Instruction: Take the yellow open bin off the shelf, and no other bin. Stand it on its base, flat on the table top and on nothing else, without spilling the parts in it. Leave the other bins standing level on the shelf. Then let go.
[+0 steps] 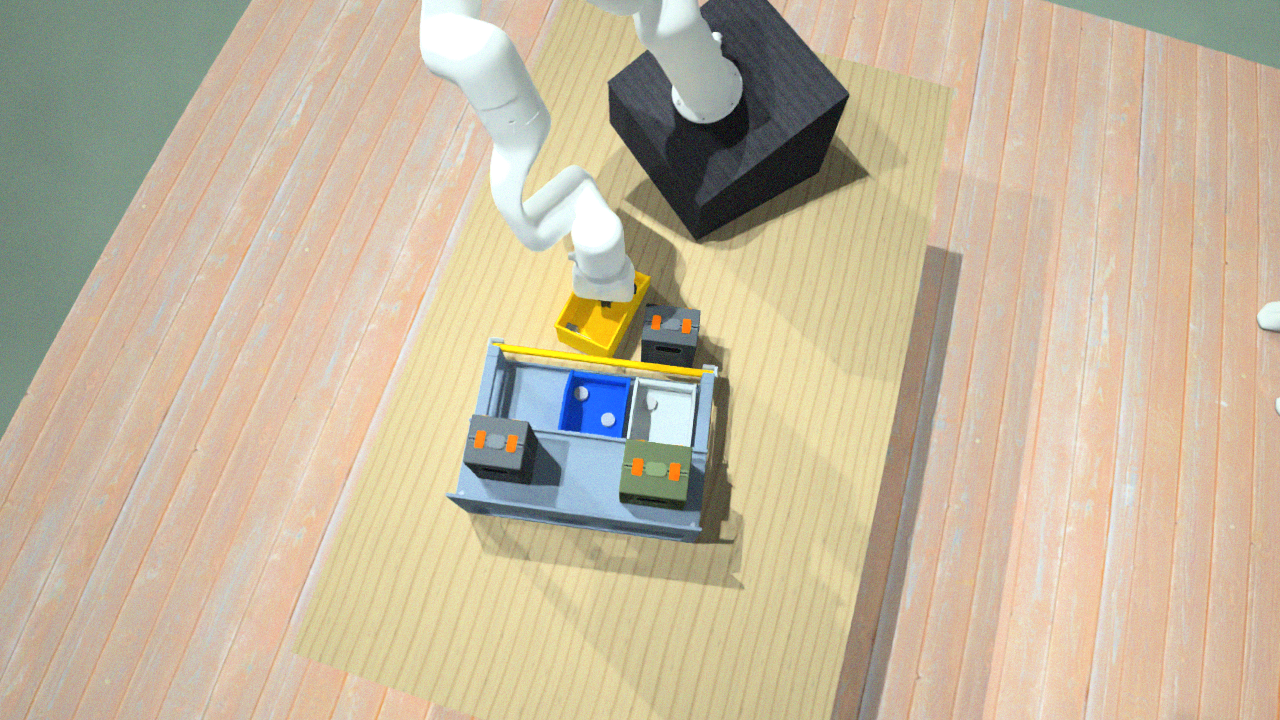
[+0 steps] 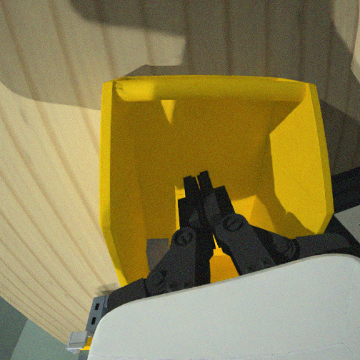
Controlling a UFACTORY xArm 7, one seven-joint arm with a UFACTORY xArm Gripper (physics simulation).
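Pixels of known places: gripper, fingertip midpoint: (image 1: pixel 607 299); arm's base, origin of the base link: (image 1: pixel 707 90).
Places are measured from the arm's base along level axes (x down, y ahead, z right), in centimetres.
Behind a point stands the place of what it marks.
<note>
The yellow open bin (image 1: pixel 592 315) @[x 17.3, y 38.3, z 15.7 cm] (image 2: pixel 215 135) is off the shelf. It looks to stand on its base on the table top (image 1: pixel 787 376) @[x 17.6, y 45.2, z -20.1 cm] (image 2: pixel 50 150), close in front of the shelf; whether it touches the shelf is unclear. A small grey part (image 1: pixel 572 328) @[x 15.8, y 41.9, z 18.6 cm] (image 2: pixel 158 251) lies in it; my fingers may hide others. My gripper (image 1: pixel 605 304) @[x 15.3, y 35.8, z 13.3 cm] (image 2: pixel 201 189) is shut and empty, with its fingertips over the bin's inside. Their exact height is unclear. The blue bin (image 1: pixel 594 406) @[x 16.7, y 55.3, z 12.8 cm] and the white bin (image 1: pixel 667 417) @[x 16.7, y 55.6, z 0.1 cm] sit on the shelf (image 1: pixel 577 474) @[x 7.4, y 69.1, z 13.1 cm] (image 2: pixel 97 316) and look level.
A dark case (image 1: pixel 669 340) @[x 4.6, y 46.2, z 1.4 cm] (image 2: pixel 345 189) with orange latches stands right beside the yellow bin. Another dark case (image 1: pixel 499 449) @[x -4.6, y 69.2, z 23.5 cm] and a green case (image 1: pixel 654 476) @[x -2.1, y 69.7, z 1.2 cm] stand on the shelf's top. A yellow rail (image 1: pixel 671 368) @[x 11.1, y 48.6, z 0.5 cm] runs along the shelf's near side. The black robot base (image 1: pixel 760 170) @[x 3.4, y 13.1, z -10.8 cm] stands behind.
</note>
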